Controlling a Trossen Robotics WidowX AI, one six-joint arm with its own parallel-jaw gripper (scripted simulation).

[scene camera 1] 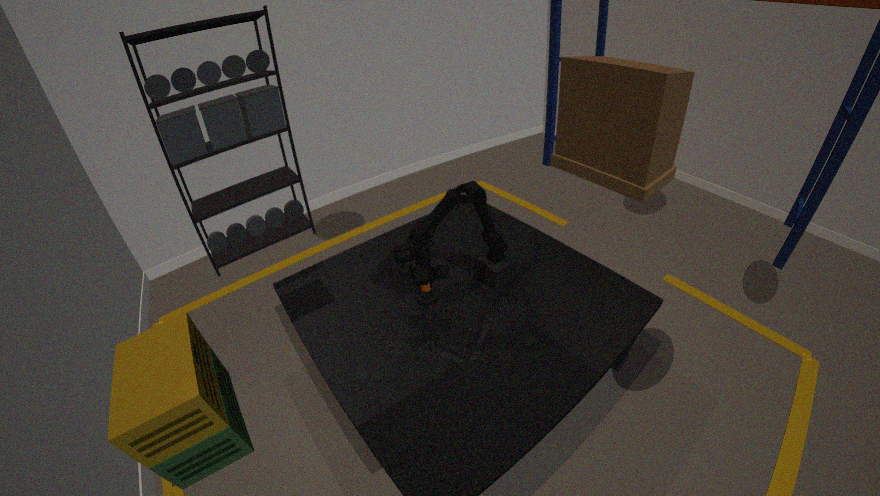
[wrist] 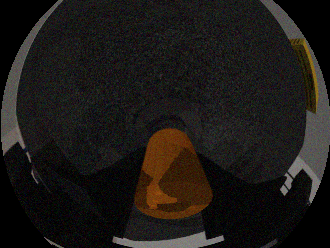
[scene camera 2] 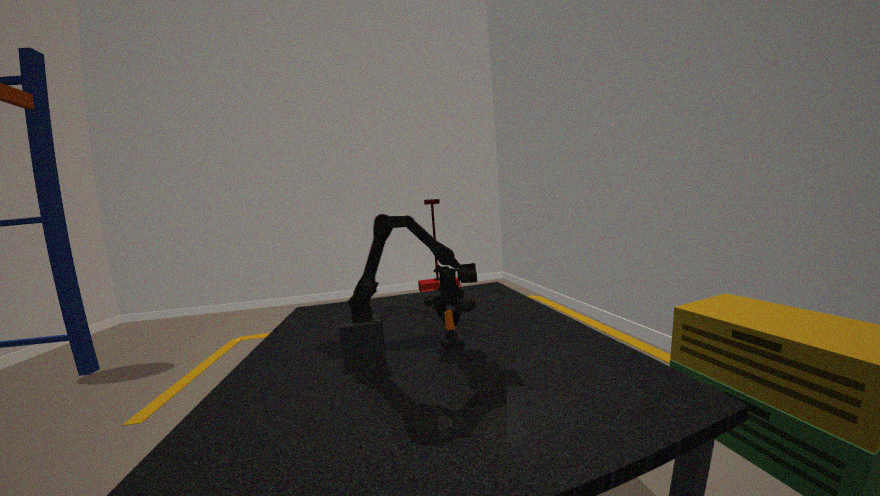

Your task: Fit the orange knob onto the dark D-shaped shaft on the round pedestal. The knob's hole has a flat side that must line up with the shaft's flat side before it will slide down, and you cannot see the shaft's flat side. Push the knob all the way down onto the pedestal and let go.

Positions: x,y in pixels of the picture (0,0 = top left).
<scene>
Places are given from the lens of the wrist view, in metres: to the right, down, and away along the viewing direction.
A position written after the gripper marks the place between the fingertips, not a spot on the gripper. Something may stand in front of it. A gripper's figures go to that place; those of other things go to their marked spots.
gripper (wrist: pixel 169 154): 0.00, 0.03, 0.10
orange knob (wrist: pixel 172 184): 0.00, 0.02, 0.04
round pedestal (wrist: pixel 168 112): 0.00, -0.01, 0.13
The marked spots on the round pedestal and the orange knob are 0.10 m apart.
</scene>
